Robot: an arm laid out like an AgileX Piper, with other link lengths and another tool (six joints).
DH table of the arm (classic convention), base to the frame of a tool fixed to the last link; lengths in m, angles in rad. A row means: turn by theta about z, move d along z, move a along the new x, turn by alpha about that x. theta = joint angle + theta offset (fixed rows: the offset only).
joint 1: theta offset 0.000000, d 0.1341, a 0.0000, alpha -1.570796
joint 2: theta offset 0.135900, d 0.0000, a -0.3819, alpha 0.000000
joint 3: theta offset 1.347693, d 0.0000, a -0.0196, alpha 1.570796
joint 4: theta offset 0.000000, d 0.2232, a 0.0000, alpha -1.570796
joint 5: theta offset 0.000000, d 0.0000, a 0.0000, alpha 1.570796
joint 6: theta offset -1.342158, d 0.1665, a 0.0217, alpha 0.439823
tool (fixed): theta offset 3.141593, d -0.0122, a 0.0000, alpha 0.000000
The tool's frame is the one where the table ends.
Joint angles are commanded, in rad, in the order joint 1, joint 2, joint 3, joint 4, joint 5, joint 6. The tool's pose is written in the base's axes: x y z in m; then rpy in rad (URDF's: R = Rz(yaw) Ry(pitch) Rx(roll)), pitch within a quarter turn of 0, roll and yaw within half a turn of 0. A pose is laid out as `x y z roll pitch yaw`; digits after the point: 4 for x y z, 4 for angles.
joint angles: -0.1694 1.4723 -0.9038 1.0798 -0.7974 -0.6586
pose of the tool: 0.3073 -0.1652 0.4116 1.1582 -0.4676 0.7060
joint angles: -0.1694 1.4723 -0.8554 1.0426 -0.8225 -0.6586
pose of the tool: 0.3020 -0.1653 0.4025 1.1583 -0.4113 0.7048
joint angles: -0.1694 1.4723 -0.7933 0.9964 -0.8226 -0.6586
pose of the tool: 0.2976 -0.1625 0.3877 1.1830 -0.3416 0.7202
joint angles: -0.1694 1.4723 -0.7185 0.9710 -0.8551 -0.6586
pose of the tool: 0.2869 -0.1622 0.3712 1.2048 -0.2774 0.7067
